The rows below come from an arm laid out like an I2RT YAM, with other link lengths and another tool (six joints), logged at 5 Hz.
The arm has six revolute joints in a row. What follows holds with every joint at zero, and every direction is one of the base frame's. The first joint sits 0.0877 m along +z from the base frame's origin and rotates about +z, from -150 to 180 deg. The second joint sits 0.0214 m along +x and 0.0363 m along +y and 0.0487 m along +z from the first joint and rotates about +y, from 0 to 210 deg. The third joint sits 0.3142 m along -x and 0.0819 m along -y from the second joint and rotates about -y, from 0 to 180 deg. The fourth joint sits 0.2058 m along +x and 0.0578 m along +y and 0.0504 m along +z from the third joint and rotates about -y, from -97 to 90 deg. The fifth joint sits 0.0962 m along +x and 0.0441 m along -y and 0.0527 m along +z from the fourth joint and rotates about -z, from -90 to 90 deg. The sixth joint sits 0.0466 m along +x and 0.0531 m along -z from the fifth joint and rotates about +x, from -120 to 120 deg. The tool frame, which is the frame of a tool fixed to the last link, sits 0.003 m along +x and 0.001 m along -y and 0.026 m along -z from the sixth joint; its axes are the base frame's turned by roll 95.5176, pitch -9.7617 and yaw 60.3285 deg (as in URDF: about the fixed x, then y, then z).
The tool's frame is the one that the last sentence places.
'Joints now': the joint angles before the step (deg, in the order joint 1, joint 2, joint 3, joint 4, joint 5, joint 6). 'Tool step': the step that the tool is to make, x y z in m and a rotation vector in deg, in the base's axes. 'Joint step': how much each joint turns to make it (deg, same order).
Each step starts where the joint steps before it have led.
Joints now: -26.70, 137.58, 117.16, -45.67, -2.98, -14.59
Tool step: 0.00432, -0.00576, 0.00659, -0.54, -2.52, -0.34
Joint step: -0.43, -0.01, 1.33, 1.17, -0.64, 0.19
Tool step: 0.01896, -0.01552, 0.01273, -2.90, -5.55, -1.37
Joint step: -0.55, 2.26, 6.74, 1.82, 0.42, 0.70
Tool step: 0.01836, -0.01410, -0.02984, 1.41, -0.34, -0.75
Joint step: -0.55, 7.34, 8.13, -1.09, -1.08, 0.93
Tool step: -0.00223, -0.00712, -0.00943, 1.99, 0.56, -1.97
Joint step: -0.89, 1.84, 1.96, -1.43, -0.69, 1.70
